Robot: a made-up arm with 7 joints. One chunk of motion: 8 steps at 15 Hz.
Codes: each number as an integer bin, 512 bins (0 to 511) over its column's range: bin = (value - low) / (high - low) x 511, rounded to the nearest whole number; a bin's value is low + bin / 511 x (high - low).
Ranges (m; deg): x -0.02..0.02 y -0.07..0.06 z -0.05..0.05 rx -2..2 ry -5..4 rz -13..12
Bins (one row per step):
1: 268 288 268 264 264 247
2: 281 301 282 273 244 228
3: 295 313 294 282 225 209
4: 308 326 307 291 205 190
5: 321 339 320 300 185 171
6: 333 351 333 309 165 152
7: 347 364 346 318 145 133
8: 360 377 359 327 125 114
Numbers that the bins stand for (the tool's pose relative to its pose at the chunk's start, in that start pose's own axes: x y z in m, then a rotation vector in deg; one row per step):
1: 0.0010 0.0033 0.0024 0.07 -0.35 -0.92
2: 0.0020 0.0066 0.0052 0.14 -0.70 -1.85
3: 0.0031 0.0096 0.0075 0.21 -1.04 -2.77
4: 0.0041 0.0129 0.0101 0.28 -1.39 -3.70
5: 0.0051 0.0162 0.0126 0.35 -1.74 -4.63
6: 0.0061 0.0193 0.0152 0.42 -2.09 -5.56
7: 0.0072 0.0226 0.0177 0.49 -2.45 -6.49
8: 0.0082 0.0259 0.0203 0.56 -2.80 -7.42

